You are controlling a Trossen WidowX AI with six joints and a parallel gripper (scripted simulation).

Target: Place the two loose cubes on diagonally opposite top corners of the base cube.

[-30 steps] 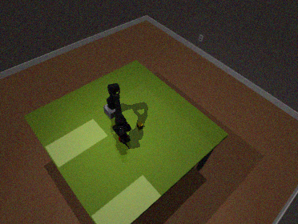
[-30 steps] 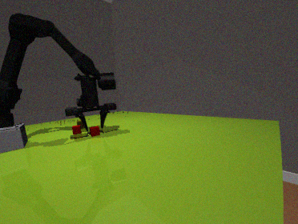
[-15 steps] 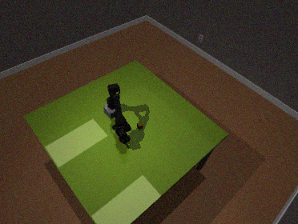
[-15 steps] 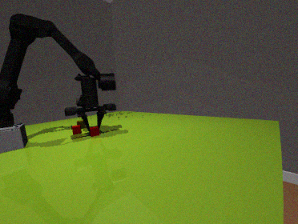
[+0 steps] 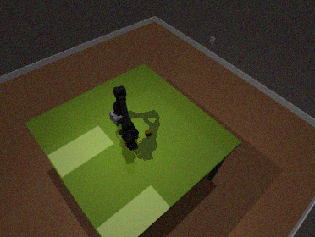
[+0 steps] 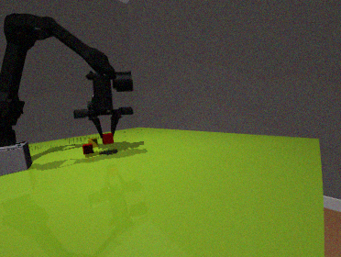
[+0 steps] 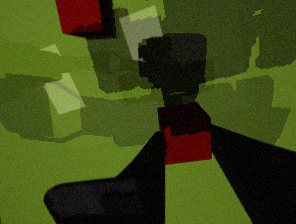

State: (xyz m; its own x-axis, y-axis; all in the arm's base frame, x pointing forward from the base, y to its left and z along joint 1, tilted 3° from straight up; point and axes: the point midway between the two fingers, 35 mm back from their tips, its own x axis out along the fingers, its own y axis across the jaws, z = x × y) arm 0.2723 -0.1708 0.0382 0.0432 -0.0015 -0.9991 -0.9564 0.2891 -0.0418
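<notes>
Right now the yellow base cube is 3 cm ahead of my gripper tip, 21 cm to the left of it and 4 cm below it. Round my gripper tip: red cube 3 cm behind, 11 cm to the left, 5 cm below.
</notes>
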